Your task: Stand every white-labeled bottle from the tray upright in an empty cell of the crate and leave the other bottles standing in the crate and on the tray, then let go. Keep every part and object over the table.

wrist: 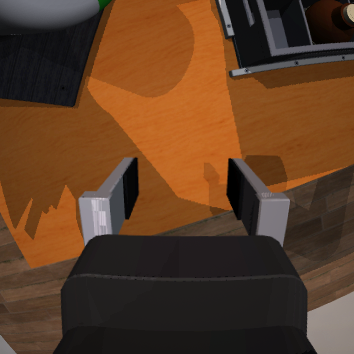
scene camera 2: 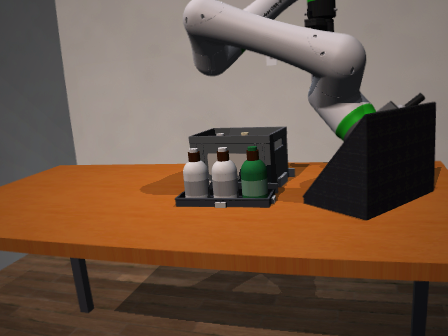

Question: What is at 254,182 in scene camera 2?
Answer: A green bottle.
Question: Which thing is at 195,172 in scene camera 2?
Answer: A white bottle.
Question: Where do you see a white bottle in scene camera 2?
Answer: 224,172
